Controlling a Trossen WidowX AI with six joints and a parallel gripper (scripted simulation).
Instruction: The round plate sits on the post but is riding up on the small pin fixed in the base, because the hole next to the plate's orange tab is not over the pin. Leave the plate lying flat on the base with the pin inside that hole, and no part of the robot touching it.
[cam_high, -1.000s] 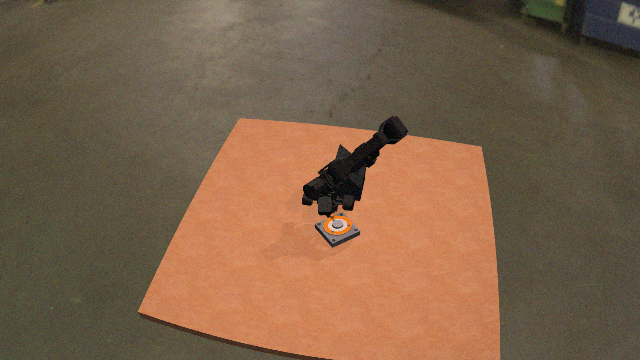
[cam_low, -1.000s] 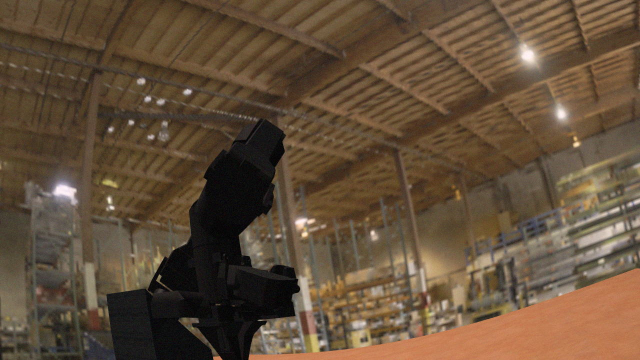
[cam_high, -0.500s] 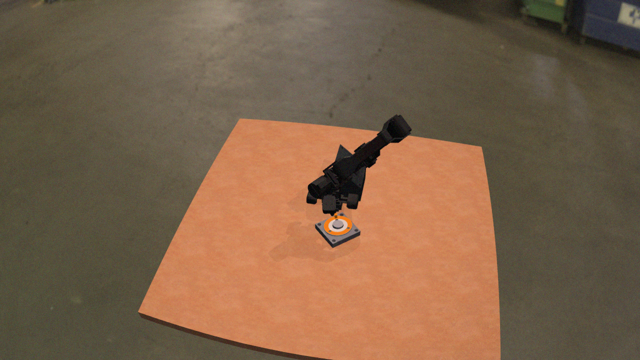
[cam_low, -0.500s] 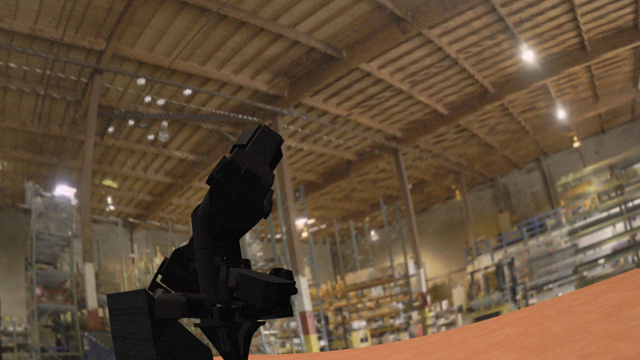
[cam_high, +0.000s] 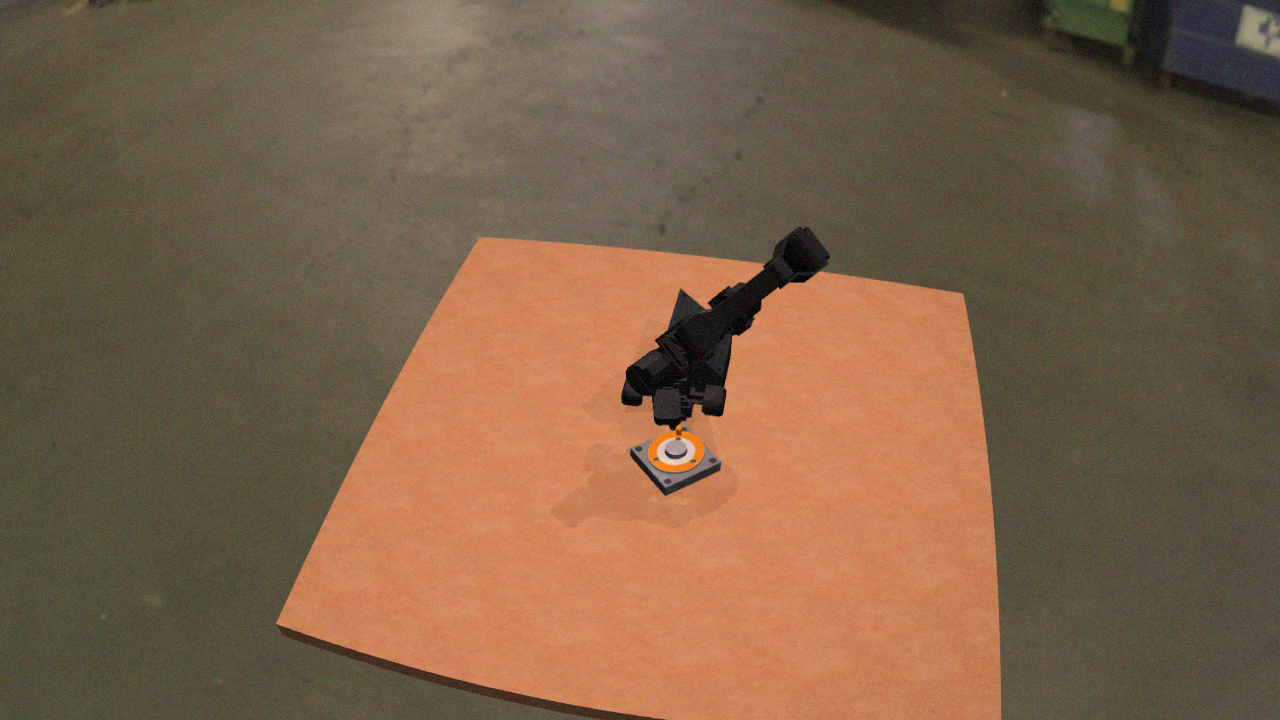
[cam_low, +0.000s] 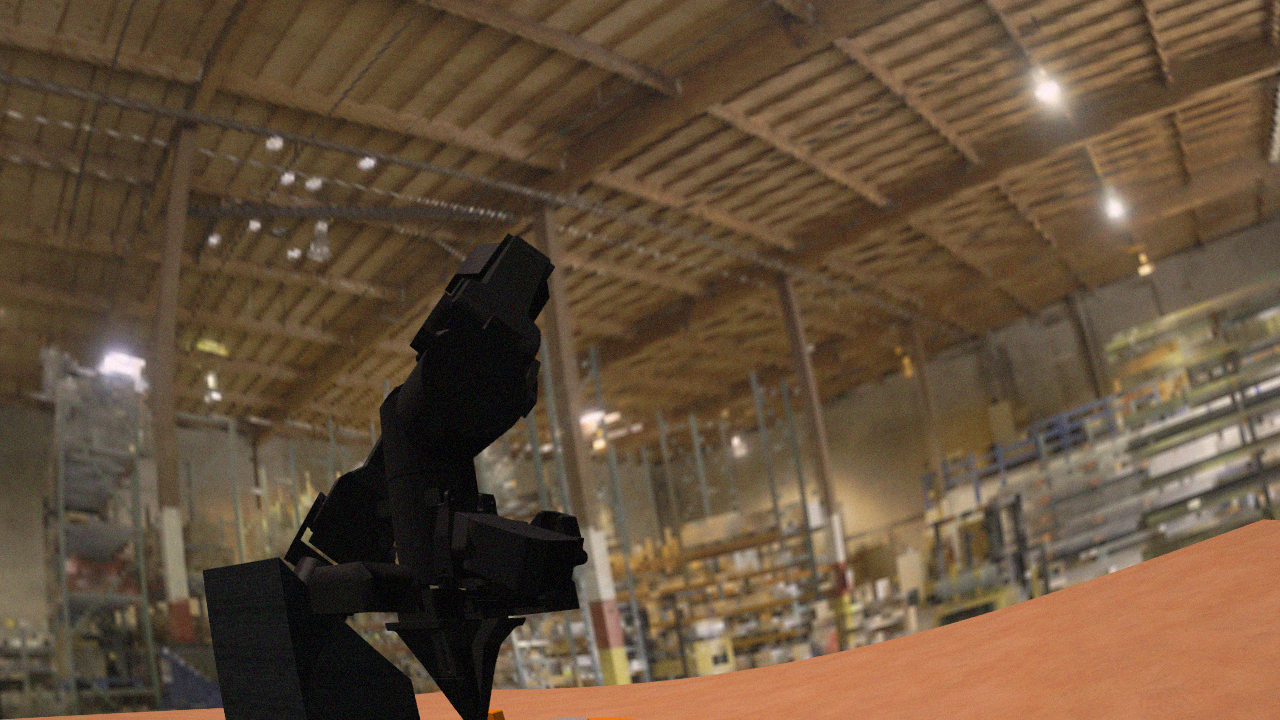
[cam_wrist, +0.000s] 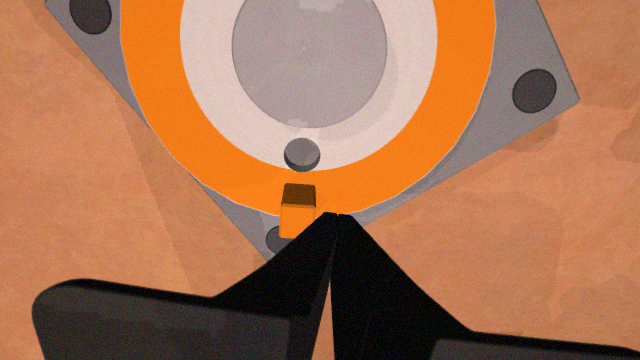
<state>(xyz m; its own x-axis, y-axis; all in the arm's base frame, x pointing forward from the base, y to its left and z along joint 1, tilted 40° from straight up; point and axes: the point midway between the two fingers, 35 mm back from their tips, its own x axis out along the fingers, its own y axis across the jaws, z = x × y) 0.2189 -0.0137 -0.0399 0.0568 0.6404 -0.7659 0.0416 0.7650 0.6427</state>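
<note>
My gripper tip is now 30 mm short of the round plate, 10 mm to the right of it and 10 mm above it. From my gripper tip the other things lie so: square grey base: 50 mm ahead, 10 mm to the left, 20 mm below.
</note>
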